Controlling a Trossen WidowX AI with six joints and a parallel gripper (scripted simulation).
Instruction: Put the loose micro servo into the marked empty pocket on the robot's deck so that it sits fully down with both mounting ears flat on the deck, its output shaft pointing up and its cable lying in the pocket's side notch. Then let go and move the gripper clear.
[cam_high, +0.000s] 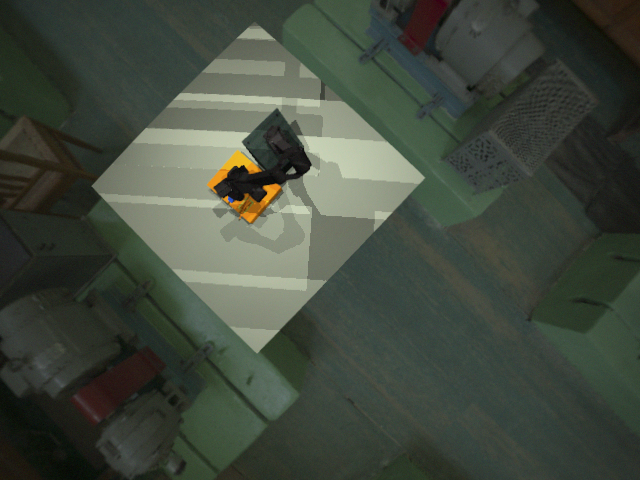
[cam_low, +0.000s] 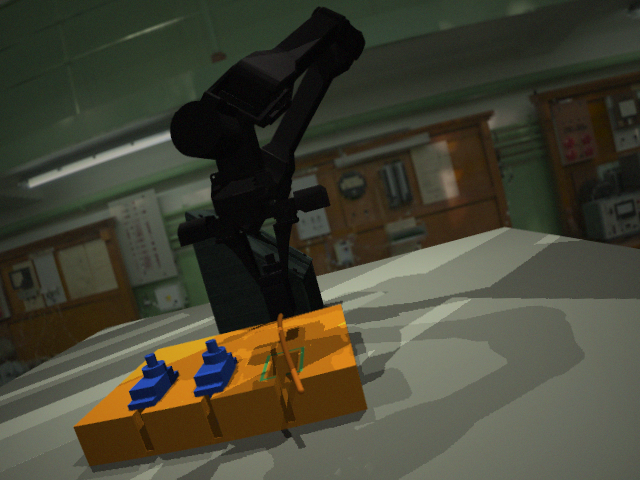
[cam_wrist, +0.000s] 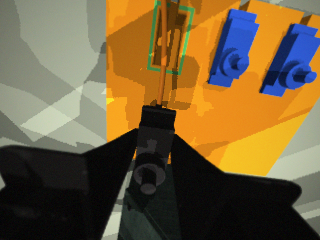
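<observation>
The orange deck is 2 cm behind my gripper tip, 8 cm to the right of it and 10 cm below it.
</observation>
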